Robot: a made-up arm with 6 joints.
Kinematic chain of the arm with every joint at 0, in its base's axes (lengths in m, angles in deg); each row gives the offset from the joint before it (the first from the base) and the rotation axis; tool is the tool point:
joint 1: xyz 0 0 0.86 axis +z
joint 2: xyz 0.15 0 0 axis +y
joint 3: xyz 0 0 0.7 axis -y
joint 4: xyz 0 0 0.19 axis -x
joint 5: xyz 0.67 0 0 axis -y
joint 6: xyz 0.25 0 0 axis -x
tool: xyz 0 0 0
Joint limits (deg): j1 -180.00..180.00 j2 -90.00..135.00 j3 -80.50..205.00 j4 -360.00..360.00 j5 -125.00..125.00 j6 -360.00..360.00
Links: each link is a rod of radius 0.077 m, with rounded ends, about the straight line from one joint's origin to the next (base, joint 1, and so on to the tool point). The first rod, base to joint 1, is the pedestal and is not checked.
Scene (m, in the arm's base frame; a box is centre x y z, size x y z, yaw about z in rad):
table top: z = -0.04
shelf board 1: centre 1.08 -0.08 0.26 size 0.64 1.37 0.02 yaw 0
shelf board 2: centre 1.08 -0.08 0.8 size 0.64 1.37 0.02 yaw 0
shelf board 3: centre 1.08 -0.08 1.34 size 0.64 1.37 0.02 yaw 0
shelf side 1: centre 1.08 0.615 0.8 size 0.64 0.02 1.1 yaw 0
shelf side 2: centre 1.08 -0.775 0.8 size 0.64 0.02 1.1 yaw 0
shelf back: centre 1.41 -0.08 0.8 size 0.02 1.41 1.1 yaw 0
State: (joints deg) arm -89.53 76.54 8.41 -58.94 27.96 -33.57
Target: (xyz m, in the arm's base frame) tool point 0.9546 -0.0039 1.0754
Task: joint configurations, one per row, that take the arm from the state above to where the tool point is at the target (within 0.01 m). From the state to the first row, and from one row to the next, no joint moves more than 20 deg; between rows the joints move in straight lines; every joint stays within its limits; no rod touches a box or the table.
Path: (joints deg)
1: -96.96 69.55 28.07 -63.09 21.26 -33.57
2: -104.39 62.55 47.73 -67.24 14.56 -33.57
3: -111.82 55.56 67.39 -71.38 7.86 -33.57
4: -119.25 48.57 87.05 -75.53 1.16 -33.57
5: -126.68 41.58 106.70 -79.68 -5.54 -33.57
6: -134.12 34.58 126.36 -83.83 -12.24 -33.57
7: -141.55 27.59 146.02 -87.98 -18.95 -33.57
8: -148.98 20.60 165.68 -92.12 -25.65 -33.57
9: -156.41 13.60 185.34 -96.27 -32.35 -33.57
10: -163.84 6.61 205.00 -100.42 -39.05 -33.57
11: -169.23 -3.16 194.35 -86.96 -26.38 -33.57
12: -174.61 -12.93 183.70 -73.50 -13.70 -33.57
13: -180.00 -22.70 173.05 -60.05 -1.03 -33.57

